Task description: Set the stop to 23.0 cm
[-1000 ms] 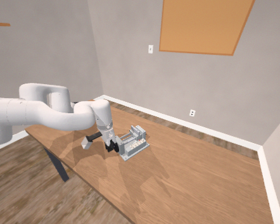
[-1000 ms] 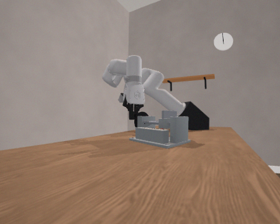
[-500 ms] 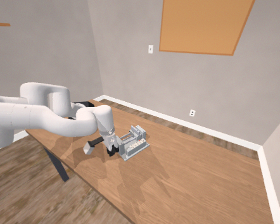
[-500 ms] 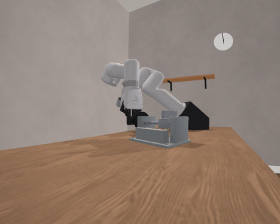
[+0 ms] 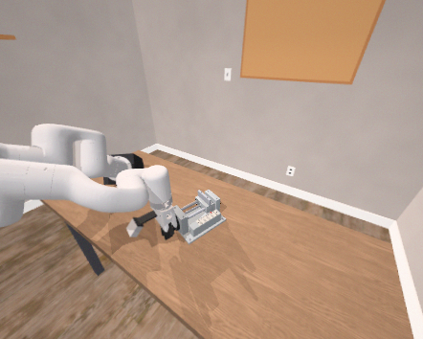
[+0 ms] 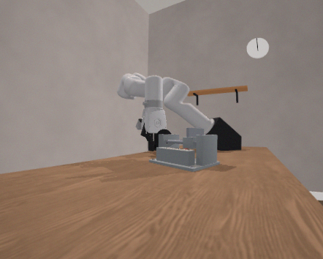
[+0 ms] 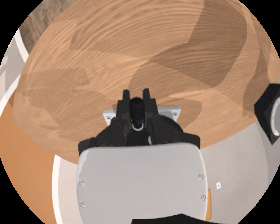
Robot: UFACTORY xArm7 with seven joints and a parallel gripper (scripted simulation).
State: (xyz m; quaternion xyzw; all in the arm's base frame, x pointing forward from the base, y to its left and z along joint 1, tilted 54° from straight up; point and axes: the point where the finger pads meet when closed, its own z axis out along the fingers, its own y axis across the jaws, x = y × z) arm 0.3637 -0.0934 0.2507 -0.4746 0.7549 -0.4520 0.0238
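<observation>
Right now the handwheel is 20 mm to the left of my hand and 10 mm ahead of it. Round my hand: sliding stop block: 160 mm to the left, 110 mm ahead, 40 mm above.
</observation>
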